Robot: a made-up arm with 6 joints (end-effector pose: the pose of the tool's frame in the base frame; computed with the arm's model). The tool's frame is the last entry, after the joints.
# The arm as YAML. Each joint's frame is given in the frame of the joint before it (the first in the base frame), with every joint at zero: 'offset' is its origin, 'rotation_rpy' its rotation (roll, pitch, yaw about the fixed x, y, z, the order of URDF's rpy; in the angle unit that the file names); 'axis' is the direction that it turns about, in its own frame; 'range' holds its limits. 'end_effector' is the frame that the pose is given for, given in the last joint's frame.
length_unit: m
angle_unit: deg
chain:
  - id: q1
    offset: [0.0, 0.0, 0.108]
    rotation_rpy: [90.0, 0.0, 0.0]
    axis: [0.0, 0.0, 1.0]
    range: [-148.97, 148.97]
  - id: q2
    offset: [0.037, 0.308, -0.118]
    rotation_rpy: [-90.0, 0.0, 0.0]
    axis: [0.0, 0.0, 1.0]
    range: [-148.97, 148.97]
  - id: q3
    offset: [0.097, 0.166, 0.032]
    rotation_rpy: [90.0, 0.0, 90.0]
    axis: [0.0, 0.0, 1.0]
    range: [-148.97, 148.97]
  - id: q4
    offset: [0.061, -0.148, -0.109]
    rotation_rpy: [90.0, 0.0, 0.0]
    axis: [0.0, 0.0, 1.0]
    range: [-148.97, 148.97]
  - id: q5
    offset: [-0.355, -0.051, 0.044]
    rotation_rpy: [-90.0, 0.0, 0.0]
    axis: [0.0, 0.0, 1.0]
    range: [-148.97, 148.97]
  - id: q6
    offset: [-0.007, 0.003, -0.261]
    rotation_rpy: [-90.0, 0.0, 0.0]
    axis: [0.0, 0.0, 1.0]
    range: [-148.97, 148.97]
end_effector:
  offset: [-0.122, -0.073, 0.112]
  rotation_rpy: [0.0, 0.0, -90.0]
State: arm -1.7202 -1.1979 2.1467 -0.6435 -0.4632 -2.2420
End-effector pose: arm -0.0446 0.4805 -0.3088 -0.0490 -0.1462 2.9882
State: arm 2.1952 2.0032 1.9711 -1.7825 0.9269 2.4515
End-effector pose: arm 0.0327 0.3885 -0.2996 -1.2143 -0.6207 -0.6721
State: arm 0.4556 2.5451 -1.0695 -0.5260 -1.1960 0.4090
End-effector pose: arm -0.1667 0.1173 0.6435 1.2561 1.7912 -0.8366
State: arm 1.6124 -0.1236 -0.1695 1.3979 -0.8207 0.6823
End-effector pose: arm -0.2259 0.4929 -0.1676 0.2422 -0.7684 -0.9858
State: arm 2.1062 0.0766 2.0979 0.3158 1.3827 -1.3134
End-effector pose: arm 0.0769 0.6181 -0.4949 0.9143 1.2787 1.4892
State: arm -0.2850 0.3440 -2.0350 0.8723 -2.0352 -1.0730
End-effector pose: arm -0.2626 -0.0680 0.3842 1.5943 1.4769 0.3959
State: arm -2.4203 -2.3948 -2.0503 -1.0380 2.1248 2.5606
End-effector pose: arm 0.5370 -0.2657 -0.5109 -0.1739 1.5938 -0.6492
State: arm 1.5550 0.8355 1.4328 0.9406 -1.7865 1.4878
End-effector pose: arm -0.3701 0.1729 -0.3964 -1.3411 0.2530 1.3508
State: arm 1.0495 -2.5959 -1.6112 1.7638 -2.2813 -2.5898
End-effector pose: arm 0.2429 0.3796 0.1361 2.7262 -0.9629 -1.0724
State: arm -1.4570 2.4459 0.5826 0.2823 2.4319 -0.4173
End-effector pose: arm -0.0421 -0.3101 -0.0771 -0.4498 -1.8565 0.3741
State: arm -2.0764 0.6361 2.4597 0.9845 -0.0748 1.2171
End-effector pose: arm 0.5508 0.0511 0.2442 -1.9161 -1.1401 2.1746
